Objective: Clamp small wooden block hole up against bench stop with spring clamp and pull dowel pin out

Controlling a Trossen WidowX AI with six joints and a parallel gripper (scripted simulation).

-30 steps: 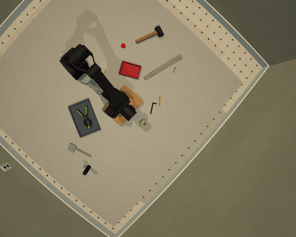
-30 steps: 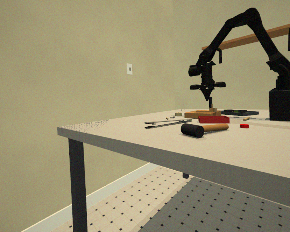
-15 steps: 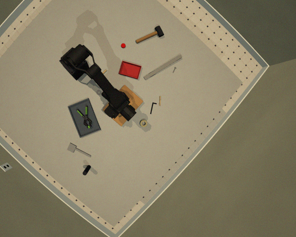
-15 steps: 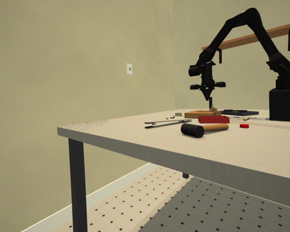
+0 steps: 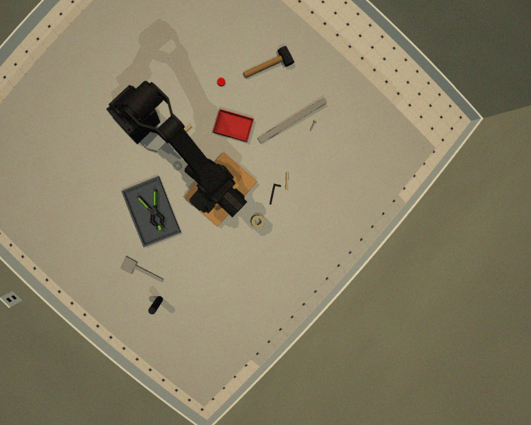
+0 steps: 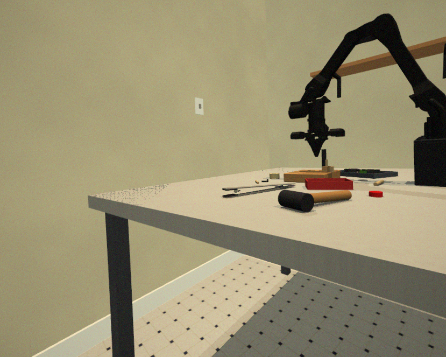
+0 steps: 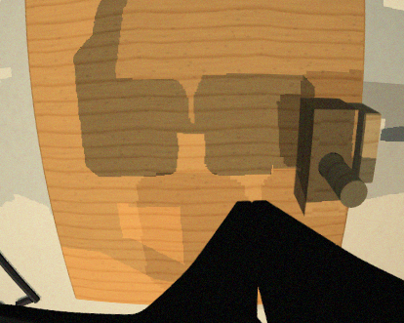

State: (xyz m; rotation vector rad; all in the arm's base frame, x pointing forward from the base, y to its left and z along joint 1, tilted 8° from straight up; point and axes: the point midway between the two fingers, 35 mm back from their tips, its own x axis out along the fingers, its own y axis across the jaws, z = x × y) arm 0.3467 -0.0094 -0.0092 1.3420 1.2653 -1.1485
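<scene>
Right now the dowel pin is 7 cm below my hand and 3 cm behind it. From my hand the other things lie so: small wooden block 8 cm below, 4 cm behind; then wooden board 11 cm below, 2 cm ahead, 1 cm to the right; then bench stop 8 cm below, 5 cm behind.
</scene>
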